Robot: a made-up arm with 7 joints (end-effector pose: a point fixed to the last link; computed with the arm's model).
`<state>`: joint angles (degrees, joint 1 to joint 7).
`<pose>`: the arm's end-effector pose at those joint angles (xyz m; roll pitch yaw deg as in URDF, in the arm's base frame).
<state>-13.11 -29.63 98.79 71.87 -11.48 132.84 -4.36</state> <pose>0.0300 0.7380 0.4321 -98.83 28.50 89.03</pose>
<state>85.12 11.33 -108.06 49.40 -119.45 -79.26 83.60</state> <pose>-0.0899 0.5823 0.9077 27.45 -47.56 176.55</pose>
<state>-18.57 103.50 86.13 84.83 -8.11 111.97 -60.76</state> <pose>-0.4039 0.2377 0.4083 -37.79 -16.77 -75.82</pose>
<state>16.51 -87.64 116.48 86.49 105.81 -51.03 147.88</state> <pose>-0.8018 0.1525 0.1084 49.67 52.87 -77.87</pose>
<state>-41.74 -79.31 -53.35 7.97 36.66 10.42 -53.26</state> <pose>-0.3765 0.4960 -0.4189 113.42 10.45 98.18</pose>
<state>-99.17 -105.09 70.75 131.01 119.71 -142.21 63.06</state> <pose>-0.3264 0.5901 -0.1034 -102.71 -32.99 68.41</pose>
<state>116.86 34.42 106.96 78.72 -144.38 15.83 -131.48</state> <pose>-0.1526 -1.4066 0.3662 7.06 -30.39 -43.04</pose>
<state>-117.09 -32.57 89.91 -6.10 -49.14 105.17 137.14</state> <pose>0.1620 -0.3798 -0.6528 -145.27 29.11 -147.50</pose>
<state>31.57 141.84 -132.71 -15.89 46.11 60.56 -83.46</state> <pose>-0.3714 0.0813 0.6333 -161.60 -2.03 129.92</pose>
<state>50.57 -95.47 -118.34 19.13 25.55 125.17 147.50</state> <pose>0.2812 -0.1832 0.3436 19.49 32.83 29.72</pose>
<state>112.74 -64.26 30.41 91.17 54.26 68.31 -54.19</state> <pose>-0.1346 -0.0412 0.5349 -179.94 -73.97 -3.86</pose>
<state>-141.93 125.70 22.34 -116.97 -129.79 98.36 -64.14</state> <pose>-0.5359 -0.5702 -0.6519 -24.18 10.12 -58.78</pose>
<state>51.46 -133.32 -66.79 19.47 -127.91 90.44 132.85</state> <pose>-0.2396 0.8353 0.5703 -131.96 -62.84 29.87</pose>
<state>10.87 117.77 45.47 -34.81 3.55 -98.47 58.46</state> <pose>-0.2960 -0.0149 0.2936 -142.47 38.91 178.03</pose>
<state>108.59 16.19 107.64 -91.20 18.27 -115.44 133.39</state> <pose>0.3108 0.0467 0.3490 -154.08 38.28 -3.75</pose>
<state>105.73 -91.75 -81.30 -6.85 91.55 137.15 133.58</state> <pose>-0.0431 0.3259 -0.0377 153.77 -7.61 37.90</pose>
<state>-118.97 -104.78 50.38 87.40 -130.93 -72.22 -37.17</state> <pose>0.1782 0.2425 -0.0854 -122.00 -42.22 68.57</pose>
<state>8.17 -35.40 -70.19 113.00 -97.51 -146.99 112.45</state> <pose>-0.5813 0.2272 -0.1372 103.91 -51.95 -152.32</pose>
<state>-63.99 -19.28 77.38 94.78 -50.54 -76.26 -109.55</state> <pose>-0.4444 0.0872 -0.1908 122.03 -27.02 -177.46</pose>
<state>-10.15 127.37 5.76 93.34 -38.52 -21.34 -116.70</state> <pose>0.3552 0.8242 -0.2409 7.92 49.52 114.45</pose>
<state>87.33 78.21 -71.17 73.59 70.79 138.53 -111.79</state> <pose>-0.2990 -0.4194 0.0841 122.84 44.94 134.99</pose>
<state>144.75 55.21 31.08 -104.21 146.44 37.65 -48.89</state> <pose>0.0499 0.0206 0.1897 -36.89 -68.41 137.75</pose>
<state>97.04 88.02 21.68 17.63 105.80 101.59 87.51</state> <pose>-0.4155 -0.6657 0.5675 17.91 26.98 -78.93</pose>
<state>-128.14 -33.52 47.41 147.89 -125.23 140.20 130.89</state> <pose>-0.2275 0.4420 0.0610 -33.37 -46.27 -85.65</pose>
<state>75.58 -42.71 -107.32 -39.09 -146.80 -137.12 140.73</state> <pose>0.1207 0.7852 0.8222 -140.94 -45.36 -21.37</pose>
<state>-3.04 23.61 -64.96 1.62 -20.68 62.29 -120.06</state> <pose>0.6969 0.1692 0.1959 179.66 -15.77 -85.42</pose>
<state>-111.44 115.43 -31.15 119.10 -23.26 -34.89 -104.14</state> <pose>0.2734 -0.0074 -0.9272 115.35 35.46 -68.44</pose>
